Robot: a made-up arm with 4 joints.
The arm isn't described. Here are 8 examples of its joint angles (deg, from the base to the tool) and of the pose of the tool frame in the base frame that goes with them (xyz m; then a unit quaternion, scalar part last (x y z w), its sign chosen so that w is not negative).
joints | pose
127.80 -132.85 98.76 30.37 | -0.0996 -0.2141 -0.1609 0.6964 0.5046 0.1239 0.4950
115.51 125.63 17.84 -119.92 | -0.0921 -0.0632 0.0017 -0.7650 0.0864 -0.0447 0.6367
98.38 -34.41 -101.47 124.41 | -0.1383 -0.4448 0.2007 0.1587 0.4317 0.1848 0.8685
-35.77 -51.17 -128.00 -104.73 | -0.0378 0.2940 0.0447 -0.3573 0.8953 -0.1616 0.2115
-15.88 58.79 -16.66 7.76 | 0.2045 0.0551 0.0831 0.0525 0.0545 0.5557 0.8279
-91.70 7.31 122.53 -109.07 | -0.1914 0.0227 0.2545 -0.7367 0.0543 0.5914 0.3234
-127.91 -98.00 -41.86 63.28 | -0.2835 0.1761 0.2568 0.9557 0.2759 -0.0702 0.0747
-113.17 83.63 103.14 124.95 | 0.1197 -0.1447 -0.0287 -0.2803 -0.9064 -0.2801 0.1462
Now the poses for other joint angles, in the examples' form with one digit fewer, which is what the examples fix.
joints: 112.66 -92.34 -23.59 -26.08
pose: -0.152 -0.098 0.085 -0.355 -0.605 -0.609 0.371
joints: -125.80 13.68 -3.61 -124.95
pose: 0.112 -0.056 0.316 0.489 0.740 -0.366 0.283
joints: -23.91 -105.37 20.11 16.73
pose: -0.240 0.131 0.188 -0.004 0.060 -0.691 0.721
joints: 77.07 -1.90 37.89 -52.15
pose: -0.065 -0.022 0.107 -0.417 -0.498 -0.153 0.745
